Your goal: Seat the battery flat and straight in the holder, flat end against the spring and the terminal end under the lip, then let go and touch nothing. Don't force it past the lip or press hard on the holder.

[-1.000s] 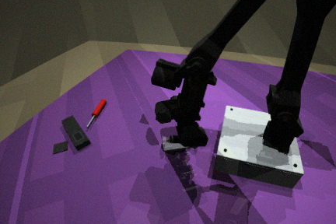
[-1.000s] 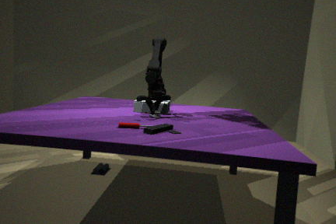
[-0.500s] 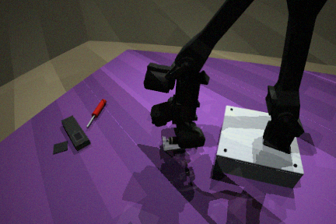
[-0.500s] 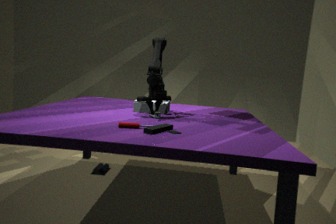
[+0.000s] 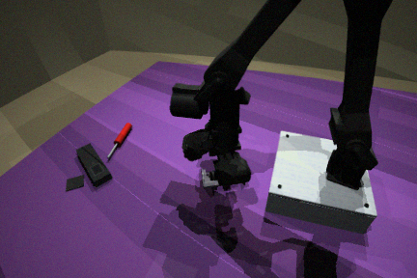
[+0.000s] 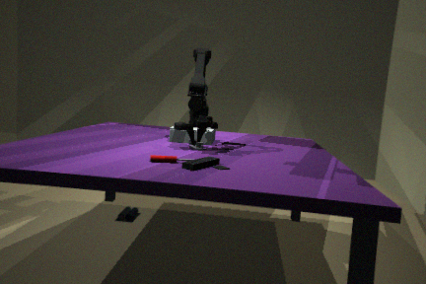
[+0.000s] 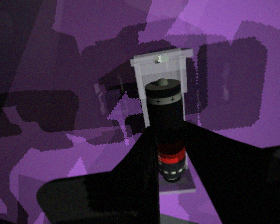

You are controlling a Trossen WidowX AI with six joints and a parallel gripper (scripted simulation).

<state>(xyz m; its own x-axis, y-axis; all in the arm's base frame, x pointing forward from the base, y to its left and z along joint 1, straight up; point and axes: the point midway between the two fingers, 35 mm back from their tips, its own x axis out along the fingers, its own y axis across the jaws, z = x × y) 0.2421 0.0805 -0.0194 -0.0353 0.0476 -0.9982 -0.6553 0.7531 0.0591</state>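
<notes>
Now: gripper tip 1 cm below the battery. Round my gripper tip: red-handled screwdriver: 33 cm ahead, 4 cm to the left; then black box: 33 cm ahead, 14 cm to the left; then small dark plate: 32 cm ahead, 21 cm to the left, 1 cm below.
</notes>
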